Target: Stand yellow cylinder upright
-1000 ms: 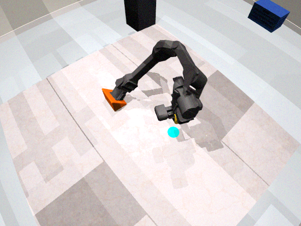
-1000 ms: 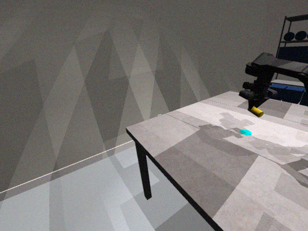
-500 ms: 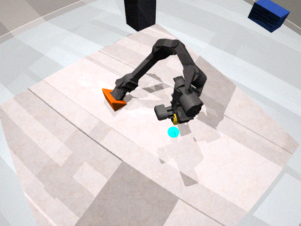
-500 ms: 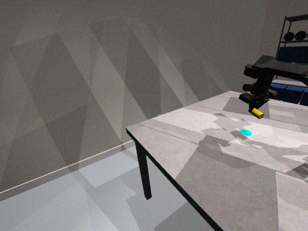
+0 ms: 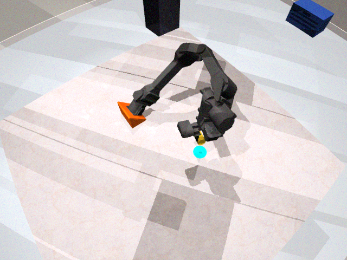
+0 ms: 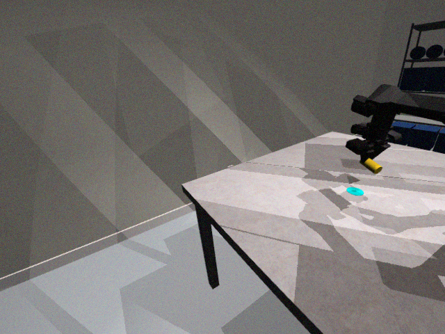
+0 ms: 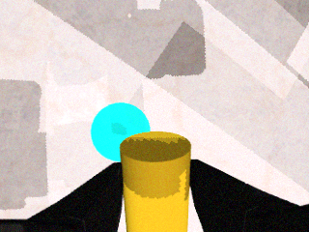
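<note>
Right now my gripper tip is 1 cm short of the cyan circle, 1 cm to the right of it and 13 cm above it. From my gripper tip the other things lie so: yellow tall cylinder: 2 cm behind, 1 cm to the left, 1 cm below.
</note>
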